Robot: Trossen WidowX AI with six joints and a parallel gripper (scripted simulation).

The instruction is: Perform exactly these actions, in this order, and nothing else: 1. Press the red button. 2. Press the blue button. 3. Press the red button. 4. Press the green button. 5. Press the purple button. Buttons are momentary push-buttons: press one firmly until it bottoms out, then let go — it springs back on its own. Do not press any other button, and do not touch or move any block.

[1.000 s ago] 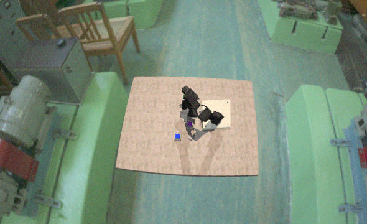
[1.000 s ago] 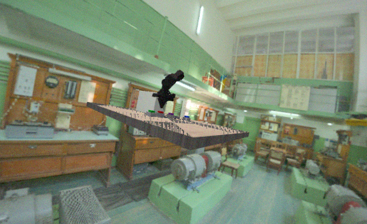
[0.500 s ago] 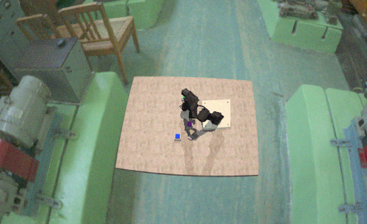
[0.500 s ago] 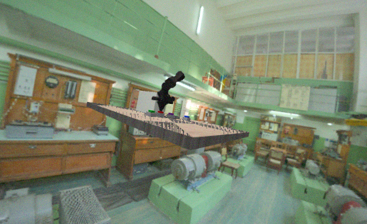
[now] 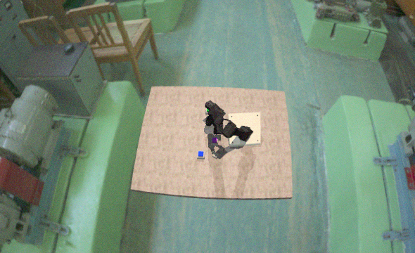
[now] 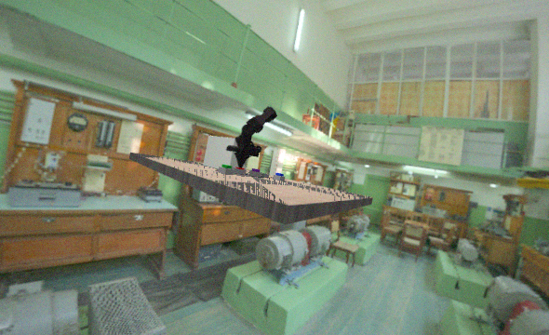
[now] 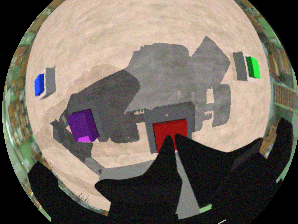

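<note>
The red button lies 10 mm below my gripper tip. From my gripper tip the other things lie so: blue button: 90 mm ahead, 220 mm to the left; then green button: 90 mm ahead, 150 mm to the right; then purple button: 10 mm ahead, 100 mm to the left.
</note>
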